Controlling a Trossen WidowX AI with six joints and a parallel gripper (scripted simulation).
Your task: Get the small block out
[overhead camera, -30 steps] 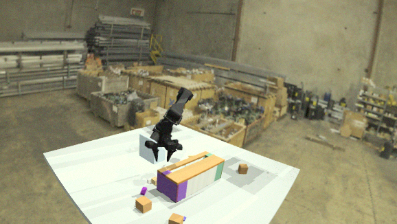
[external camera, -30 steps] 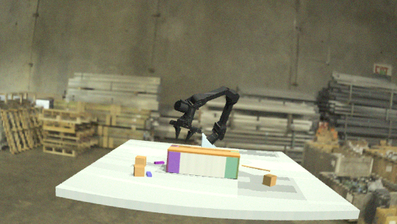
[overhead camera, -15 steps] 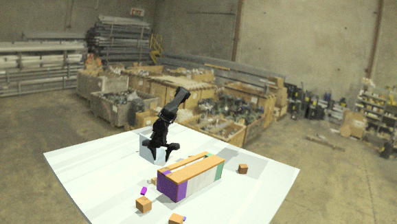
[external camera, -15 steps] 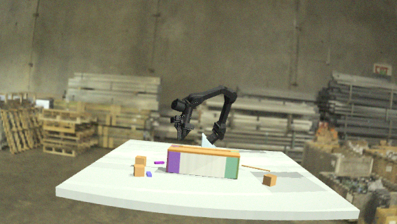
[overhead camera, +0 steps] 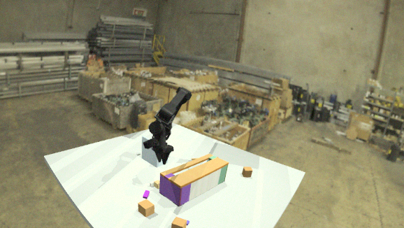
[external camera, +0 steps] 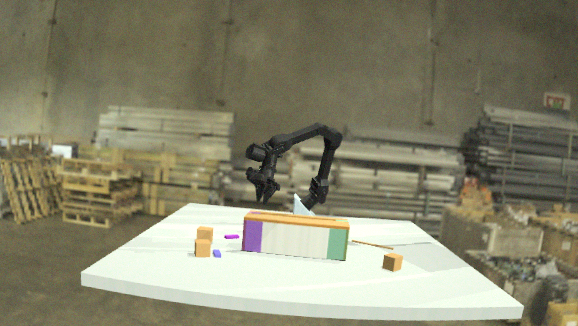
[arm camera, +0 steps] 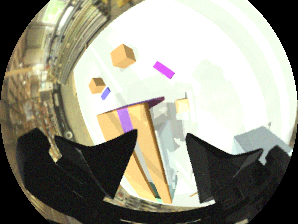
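The small tan block lies 20 mm behind my gripper tip, 10 mm to the right of it and 140 mm below it. The rest, counted from my gripper tip: small purple piece 10 mm ahead, 110 mm to the right, 150 mm below; then thin orange stick 120 mm behind, 470 mm to the left, 150 mm below.
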